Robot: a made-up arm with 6 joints. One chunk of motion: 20 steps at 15 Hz.
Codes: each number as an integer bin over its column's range. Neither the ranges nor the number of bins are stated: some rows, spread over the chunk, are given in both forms.
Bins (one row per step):
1: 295 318 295 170 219 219
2: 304 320 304 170 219 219
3: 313 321 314 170 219 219
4: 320 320 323 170 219 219
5: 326 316 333 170 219 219
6: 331 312 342 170 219 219
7: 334 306 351 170 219 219
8: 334 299 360 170 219 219
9: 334 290 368 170 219 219
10: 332 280 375 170 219 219
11: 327 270 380 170 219 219
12: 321 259 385 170 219 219
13: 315 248 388 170 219 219
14: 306 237 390 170 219 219
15: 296 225 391 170 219 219
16: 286 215 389 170 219 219
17: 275 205 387 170 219 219
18: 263 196 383 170 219 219
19: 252 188 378 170 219 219
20: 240 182 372 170 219 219
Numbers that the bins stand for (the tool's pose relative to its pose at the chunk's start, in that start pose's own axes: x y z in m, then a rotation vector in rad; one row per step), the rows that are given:
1: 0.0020 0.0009 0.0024 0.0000 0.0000 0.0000
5: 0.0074 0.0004 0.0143 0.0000 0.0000 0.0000
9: 0.0088 -0.0062 0.0252 0.0000 0.0000 0.0000
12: 0.0065 -0.0141 0.0305 0.0000 0.0000 0.0000
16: 0.0004 -0.0253 0.0318 0.0000 0.0000 0.0000
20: -0.0077 -0.0337 0.0265 0.0000 0.0000 0.0000
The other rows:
2: 0.0035 0.0014 0.0052 0.0000 0.0000 0.0000
3: 0.0051 0.0017 0.0083 0.0000 0.0000 0.0000
4: 0.0064 0.0014 0.0111 0.0000 0.0000 0.0000
6: 0.0083 -0.0006 0.0171 0.0000 0.0000 0.0000
7: 0.0088 -0.0022 0.0199 0.0000 0.0000 0.0000
8: 0.0088 -0.0039 0.0227 0.0000 0.0000 0.0000
10: 0.0085 -0.0088 0.0274 0.0000 0.0000 0.0000
11: 0.0076 -0.0113 0.0290 0.0000 0.0000 0.0000
13: 0.0055 -0.0169 0.0315 0.0000 0.0000 0.0000
14: 0.0039 -0.0197 0.0321 0.0000 0.0000 0.0000
15: 0.0021 -0.0228 0.0324 0.0000 0.0000 0.0000
17: -0.0016 -0.0278 0.0312 0.0000 0.0000 0.0000
18: -0.0037 -0.0301 0.0299 0.0000 0.0000 0.0000
19: -0.0056 -0.0322 0.0284 0.0000 0.0000 0.0000

